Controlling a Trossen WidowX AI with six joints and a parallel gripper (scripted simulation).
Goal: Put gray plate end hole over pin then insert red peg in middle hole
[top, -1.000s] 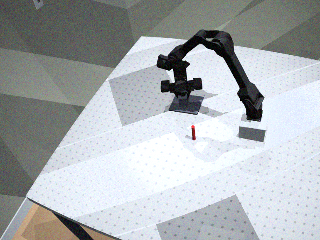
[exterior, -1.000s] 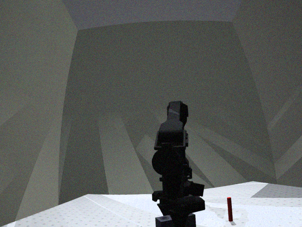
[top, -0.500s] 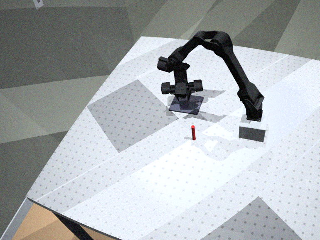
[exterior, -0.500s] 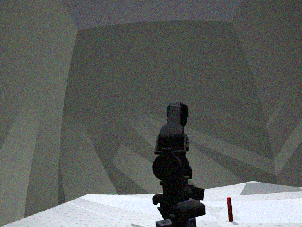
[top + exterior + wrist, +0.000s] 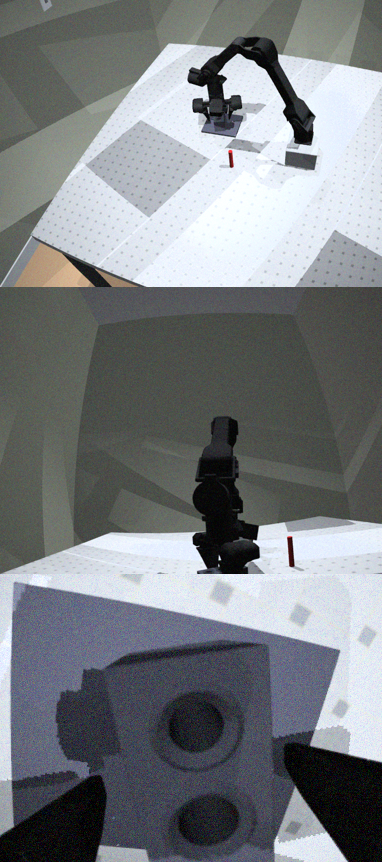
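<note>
The gray plate is 2 cm above my gripper tip. Also, from my gripper tip: red peg: 20 cm to the left, 11 cm behind, 2 cm above.
</note>
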